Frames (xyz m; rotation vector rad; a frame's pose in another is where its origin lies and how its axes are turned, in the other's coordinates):
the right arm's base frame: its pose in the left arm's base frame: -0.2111 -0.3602 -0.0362 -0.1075 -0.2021 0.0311
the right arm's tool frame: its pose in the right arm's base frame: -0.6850 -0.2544 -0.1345 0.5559 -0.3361 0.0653
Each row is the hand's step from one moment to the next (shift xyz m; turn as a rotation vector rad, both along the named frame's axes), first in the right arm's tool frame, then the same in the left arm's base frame.
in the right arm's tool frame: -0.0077 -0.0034 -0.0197 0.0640 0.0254 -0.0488
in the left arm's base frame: 0.0030 0.0056 -0.0205 0.0695 0.0476 0.0044
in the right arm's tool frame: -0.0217 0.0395 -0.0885 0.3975 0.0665 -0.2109
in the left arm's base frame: 0.0097 0.0744 -0.0651 0.4158 0.1726 0.0648
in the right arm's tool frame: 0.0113 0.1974 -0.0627 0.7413 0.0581 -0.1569
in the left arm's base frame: -0.0155 0.2046 0.0303 0.6892 0.1558 0.2797
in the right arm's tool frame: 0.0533 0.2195 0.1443 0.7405 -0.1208 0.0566
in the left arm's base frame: -0.0763 0.1321 0.2204 0.6425 -0.1004 0.3784
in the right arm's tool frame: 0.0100 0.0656 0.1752 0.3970 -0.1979 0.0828
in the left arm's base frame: -0.0859 -0.0208 0.1652 0.3570 -0.1961 0.1942
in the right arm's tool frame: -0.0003 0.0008 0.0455 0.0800 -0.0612 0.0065
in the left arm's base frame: -0.0205 -0.0200 0.0354 0.0821 -0.0539 0.0234
